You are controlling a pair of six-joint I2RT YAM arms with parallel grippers.
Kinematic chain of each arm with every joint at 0, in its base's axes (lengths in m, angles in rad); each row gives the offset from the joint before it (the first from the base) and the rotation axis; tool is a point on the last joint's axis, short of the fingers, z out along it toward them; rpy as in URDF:
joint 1: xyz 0 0 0.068 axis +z
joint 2: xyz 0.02 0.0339 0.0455 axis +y
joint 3: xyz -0.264 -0.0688 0 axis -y
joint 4: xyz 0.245 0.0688 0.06 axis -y
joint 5: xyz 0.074 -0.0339 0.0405 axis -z
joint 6: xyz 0.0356 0 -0.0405 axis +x
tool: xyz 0 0 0 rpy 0 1.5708 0
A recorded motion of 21 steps. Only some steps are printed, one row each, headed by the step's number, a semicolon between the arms.
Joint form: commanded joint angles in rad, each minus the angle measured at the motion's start. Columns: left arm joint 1, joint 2, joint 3, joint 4, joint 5, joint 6; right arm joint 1, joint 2, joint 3, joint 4, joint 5, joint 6.
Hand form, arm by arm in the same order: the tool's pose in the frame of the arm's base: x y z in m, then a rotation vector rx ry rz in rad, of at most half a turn. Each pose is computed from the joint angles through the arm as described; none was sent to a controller.
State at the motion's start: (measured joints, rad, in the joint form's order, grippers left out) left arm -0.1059 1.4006 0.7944 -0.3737 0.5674 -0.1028; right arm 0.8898 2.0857 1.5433 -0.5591 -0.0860 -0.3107
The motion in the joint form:
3: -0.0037 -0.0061 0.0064 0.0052 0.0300 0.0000; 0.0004 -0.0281 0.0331 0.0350 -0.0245 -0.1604
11: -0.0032 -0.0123 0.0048 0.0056 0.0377 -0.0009; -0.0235 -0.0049 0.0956 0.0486 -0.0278 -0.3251
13: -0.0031 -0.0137 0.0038 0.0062 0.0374 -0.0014; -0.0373 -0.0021 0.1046 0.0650 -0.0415 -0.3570
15: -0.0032 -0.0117 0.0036 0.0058 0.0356 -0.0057; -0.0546 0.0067 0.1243 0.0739 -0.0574 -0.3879
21: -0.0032 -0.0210 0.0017 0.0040 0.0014 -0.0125; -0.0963 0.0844 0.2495 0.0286 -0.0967 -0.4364
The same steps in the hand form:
3: 0.2657 -0.0494 0.2012 0.2479 2.4754 -0.8406; 0.2783 0.3499 0.1943 -1.6656 1.9907 0.2972
11: 0.2648 -0.0494 0.2024 0.2508 2.4687 -0.8495; 0.2945 0.3527 0.2042 -1.7602 1.8180 0.2361
13: 0.2646 -0.0493 0.2025 0.2503 2.4680 -0.8491; 0.3008 0.3511 0.2069 -1.7643 1.7789 0.2359
15: 0.2647 -0.0493 0.2019 0.2436 2.4724 -0.8492; 0.3093 0.3493 0.2098 -1.7663 1.7448 0.2359
21: 0.2639 -0.0482 0.2030 0.2233 2.4777 -0.8080; 0.3362 0.3509 0.2111 -1.7776 1.7202 0.2462

